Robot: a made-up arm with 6 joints. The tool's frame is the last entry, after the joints. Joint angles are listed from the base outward.
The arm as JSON. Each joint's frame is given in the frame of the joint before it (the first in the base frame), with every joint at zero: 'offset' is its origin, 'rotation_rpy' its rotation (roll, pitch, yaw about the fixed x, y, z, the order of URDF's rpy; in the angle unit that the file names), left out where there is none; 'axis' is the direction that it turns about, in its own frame. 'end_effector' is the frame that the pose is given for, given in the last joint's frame.
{
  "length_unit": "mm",
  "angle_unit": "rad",
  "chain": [
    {
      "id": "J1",
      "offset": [
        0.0,
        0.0,
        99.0
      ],
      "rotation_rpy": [
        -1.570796,
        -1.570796,
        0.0
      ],
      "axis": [
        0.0,
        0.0,
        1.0
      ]
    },
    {
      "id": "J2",
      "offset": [
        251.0,
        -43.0,
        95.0
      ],
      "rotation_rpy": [
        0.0,
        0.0,
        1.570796
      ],
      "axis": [
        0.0,
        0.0,
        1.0
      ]
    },
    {
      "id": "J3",
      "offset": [
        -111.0,
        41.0,
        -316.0
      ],
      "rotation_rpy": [
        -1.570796,
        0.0,
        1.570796
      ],
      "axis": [
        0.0,
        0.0,
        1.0
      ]
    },
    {
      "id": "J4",
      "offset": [
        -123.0,
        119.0,
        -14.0
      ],
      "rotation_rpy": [
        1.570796,
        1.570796,
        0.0
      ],
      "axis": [
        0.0,
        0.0,
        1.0
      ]
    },
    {
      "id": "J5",
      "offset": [
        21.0,
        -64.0,
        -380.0
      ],
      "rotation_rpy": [
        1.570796,
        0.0,
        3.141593
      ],
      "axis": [
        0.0,
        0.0,
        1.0
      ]
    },
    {
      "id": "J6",
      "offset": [
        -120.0,
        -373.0,
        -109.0
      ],
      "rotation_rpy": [
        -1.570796,
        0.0,
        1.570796
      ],
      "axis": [
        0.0,
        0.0,
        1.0
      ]
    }
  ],
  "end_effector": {
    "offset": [
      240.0,
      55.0,
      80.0
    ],
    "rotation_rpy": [
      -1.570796,
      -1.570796,
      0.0
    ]
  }
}
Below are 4 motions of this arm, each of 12 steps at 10 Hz.
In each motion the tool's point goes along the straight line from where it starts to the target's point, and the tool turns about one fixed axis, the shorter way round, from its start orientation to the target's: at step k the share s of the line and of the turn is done. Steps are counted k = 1, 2, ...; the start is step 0. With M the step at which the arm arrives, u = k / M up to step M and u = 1 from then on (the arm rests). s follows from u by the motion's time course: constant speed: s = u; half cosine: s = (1 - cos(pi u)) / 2; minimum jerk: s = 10 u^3 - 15 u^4 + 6 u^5.
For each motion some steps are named. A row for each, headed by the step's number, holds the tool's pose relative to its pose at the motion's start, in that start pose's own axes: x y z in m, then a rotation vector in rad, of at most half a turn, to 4 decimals.
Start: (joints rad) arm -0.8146 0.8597 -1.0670 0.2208 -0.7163 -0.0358
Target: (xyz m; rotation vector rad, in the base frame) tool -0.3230 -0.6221 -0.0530 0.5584 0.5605 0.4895
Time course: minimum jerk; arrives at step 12
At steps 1, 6, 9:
1: -0.0009 0.0011 -0.0006 -0.0013 0.0033 -0.0029
6: -0.0903 0.1126 -0.0548 -0.1280 0.3200 -0.2815
9: -0.1619 0.2019 -0.0983 -0.2295 0.5737 -0.5048

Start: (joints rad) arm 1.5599 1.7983 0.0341 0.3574 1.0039 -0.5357
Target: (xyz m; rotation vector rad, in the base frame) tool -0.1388 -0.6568 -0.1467 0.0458 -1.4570 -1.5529
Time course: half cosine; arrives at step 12
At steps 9, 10, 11, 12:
9: -0.0814 0.1587 0.3933 -0.8014 -0.1346 0.2978
10: -0.0890 0.1734 0.4299 -0.8760 -0.1471 0.3255
11: -0.0938 0.1827 0.4529 -0.9229 -0.1550 0.3430
12: -0.0954 0.1859 0.4607 -0.9389 -0.1577 0.3489

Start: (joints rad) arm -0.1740 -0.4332 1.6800 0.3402 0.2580 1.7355
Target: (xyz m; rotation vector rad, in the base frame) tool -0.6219 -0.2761 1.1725 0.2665 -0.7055 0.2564
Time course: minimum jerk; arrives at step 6
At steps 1, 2, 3, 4, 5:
1: 0.0045 -0.0221 0.0032 0.0124 0.0086 0.0145
2: 0.0266 -0.1310 0.0187 0.0732 0.0508 0.0857
3: 0.0634 -0.3120 0.0445 0.1745 0.1210 0.2042
4: 0.1002 -0.4930 0.0703 0.2758 0.1912 0.3226
5: 0.1223 -0.6018 0.0858 0.3366 0.2334 0.3939

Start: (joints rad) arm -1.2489 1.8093 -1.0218 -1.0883 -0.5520 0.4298
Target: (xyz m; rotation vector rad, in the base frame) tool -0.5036 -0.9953 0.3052 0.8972 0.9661 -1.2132
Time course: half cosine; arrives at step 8
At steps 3, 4, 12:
3: 0.0609 0.0417 0.0217 -0.1050 0.2436 -0.5233
4: 0.0987 0.0676 0.0352 -0.1700 0.3946 -0.8477
12: 0.1974 0.1352 0.0703 -0.3400 0.7893 -1.6954

